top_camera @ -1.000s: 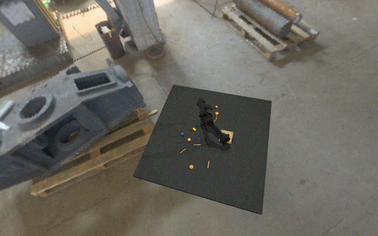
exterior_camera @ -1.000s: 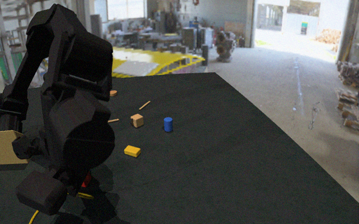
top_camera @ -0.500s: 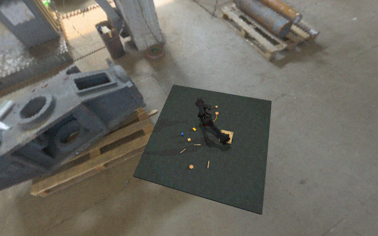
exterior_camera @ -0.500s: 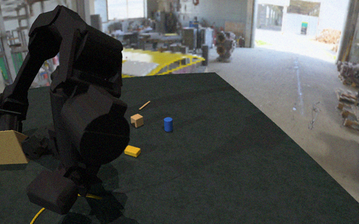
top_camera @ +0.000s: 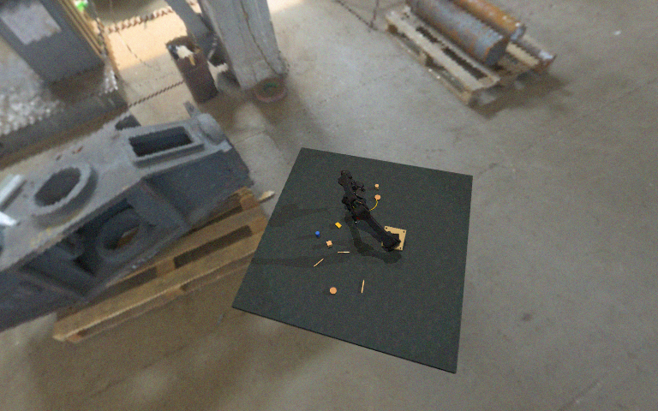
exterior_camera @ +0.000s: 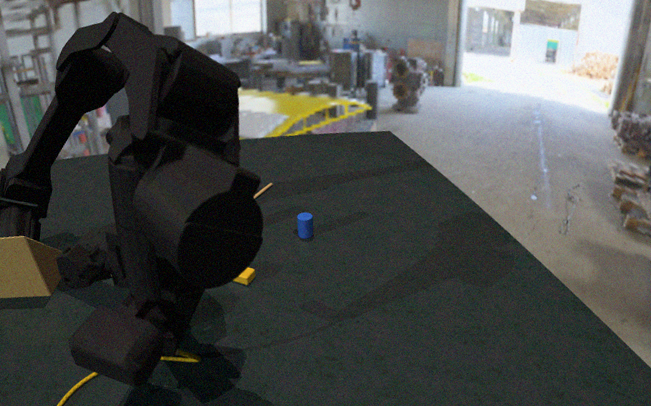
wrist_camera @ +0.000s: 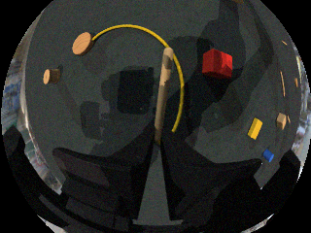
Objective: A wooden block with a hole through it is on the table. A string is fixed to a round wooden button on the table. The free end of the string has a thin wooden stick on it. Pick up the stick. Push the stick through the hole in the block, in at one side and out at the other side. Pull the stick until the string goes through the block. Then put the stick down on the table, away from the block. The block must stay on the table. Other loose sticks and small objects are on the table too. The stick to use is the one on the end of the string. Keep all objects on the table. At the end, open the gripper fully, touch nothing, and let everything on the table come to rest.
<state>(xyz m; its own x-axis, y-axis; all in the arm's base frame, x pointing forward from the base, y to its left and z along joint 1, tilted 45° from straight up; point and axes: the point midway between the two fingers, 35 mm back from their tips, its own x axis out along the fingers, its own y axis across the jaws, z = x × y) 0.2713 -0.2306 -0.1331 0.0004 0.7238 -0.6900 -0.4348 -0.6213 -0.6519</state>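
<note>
The red block is 10 cm to the left of my gripper tip, 4 cm below it and 4 cm behind it. The rest, counted from my gripper tip: thin wooden stick (1 cm to the left, 1 cm behind); round wooden button (15 cm behind, 7 cm to the right, 5 cm below); yellow block (18 cm to the left, 9 cm ahead, 5 cm below).
</note>
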